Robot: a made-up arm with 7 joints. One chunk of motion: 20 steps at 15 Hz.
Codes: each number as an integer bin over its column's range. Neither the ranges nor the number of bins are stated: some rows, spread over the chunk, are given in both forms.
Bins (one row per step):
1: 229 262 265 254 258 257
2: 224 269 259 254 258 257
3: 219 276 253 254 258 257
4: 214 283 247 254 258 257
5: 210 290 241 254 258 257
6: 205 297 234 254 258 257
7: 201 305 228 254 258 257
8: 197 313 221 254 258 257
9: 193 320 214 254 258 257
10: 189 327 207 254 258 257
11: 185 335 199 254 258 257
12: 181 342 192 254 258 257
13: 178 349 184 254 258 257
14: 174 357 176 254 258 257
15: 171 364 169 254 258 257
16: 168 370 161 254 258 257
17: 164 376 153 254 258 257
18: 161 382 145 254 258 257
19: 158 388 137 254 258 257
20: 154 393 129 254 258 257
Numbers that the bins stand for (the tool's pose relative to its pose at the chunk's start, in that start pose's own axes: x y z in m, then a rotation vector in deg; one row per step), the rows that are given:
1: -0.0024 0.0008 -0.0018 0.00 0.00 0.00
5: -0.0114 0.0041 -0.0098 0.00 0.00 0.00
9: -0.0194 0.0076 -0.0188 0.00 0.00 0.00
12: -0.0250 0.0102 -0.0261 0.00 0.00 0.00
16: -0.0311 0.0134 -0.0364 0.00 0.00 0.00
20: -0.0377 0.0161 -0.0471 0.00 0.00 0.00
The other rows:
2: -0.0048 0.0016 -0.0038 0.00 0.00 0.00
3: -0.0071 0.0024 -0.0058 0.00 0.00 0.00
4: -0.0095 0.0032 -0.0078 0.00 0.00 0.00
6: -0.0137 0.0049 -0.0122 0.00 0.00 0.00
7: -0.0156 0.0058 -0.0141 0.00 0.00 0.00
8: -0.0175 0.0068 -0.0165 0.00 0.00 0.00
10: -0.0212 0.0084 -0.0211 0.00 0.00 0.00
11: -0.0231 0.0093 -0.0238 0.00 0.00 0.00
13: -0.0264 0.0110 -0.0288 0.00 0.00 0.00
14: -0.0283 0.0119 -0.0314 0.00 0.00 0.00
15: -0.0297 0.0127 -0.0338 0.00 0.00 0.00
17: -0.0330 0.0141 -0.0391 0.00 0.00 0.00
18: -0.0344 0.0149 -0.0418 0.00 0.00 0.00
19: -0.0358 0.0156 -0.0444 0.00 0.00 0.00

